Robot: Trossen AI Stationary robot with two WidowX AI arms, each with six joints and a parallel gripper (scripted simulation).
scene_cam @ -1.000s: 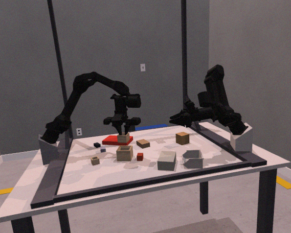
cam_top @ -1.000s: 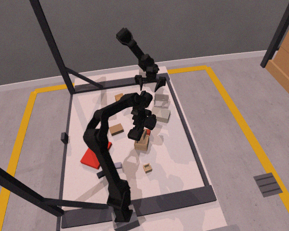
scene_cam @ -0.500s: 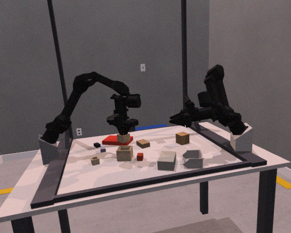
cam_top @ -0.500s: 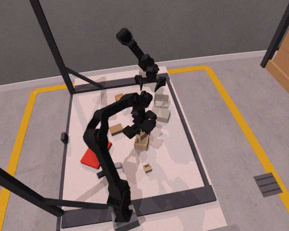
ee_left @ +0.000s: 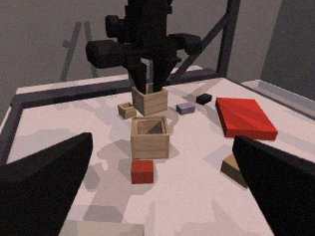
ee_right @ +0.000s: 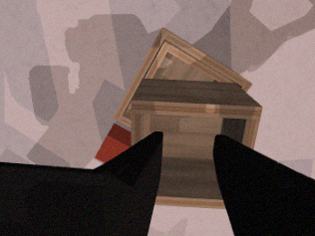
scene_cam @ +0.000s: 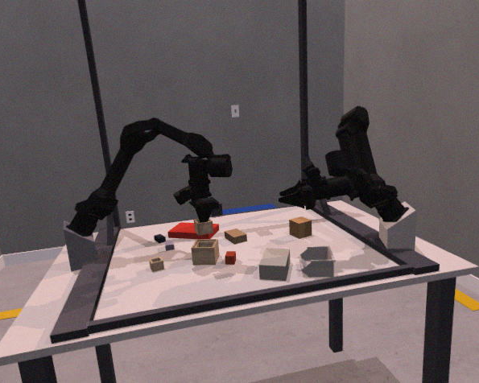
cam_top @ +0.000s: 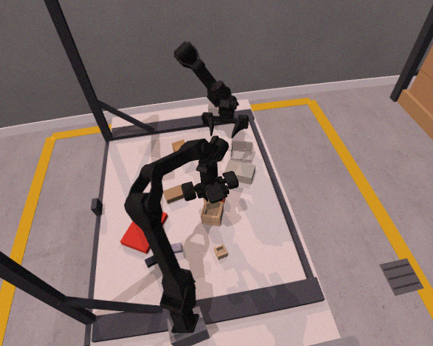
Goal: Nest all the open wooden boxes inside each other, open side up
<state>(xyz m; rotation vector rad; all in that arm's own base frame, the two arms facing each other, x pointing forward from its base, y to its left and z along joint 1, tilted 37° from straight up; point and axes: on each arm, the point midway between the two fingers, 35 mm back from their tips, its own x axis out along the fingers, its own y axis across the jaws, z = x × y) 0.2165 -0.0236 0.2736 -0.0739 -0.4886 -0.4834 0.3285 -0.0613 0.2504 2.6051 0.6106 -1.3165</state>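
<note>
The red cube lies 20 mm ahead of my right hand, 80 mm to the left of it and 140 mm below it. Round my right hand: grey closed block (100 mm ahead, 220 mm to the left, 130 mm below); then red slab (250 mm behind, 80 mm to the right, 140 mm below); then flat brown block (170 mm behind, 90 mm to the left, 140 mm below).
Right now the grey closed block is 19 cm below my left hand, 7 cm ahead of it and 6 cm to the right of it. The rest, counted from my left hand: red cube (19 cm to the right, 19 cm below); then grey open box (18 cm below, 8 cm ahead, 6 cm to the left); then brown cube (21 cm behind, 18 cm below, 5 cm to the left).
</note>
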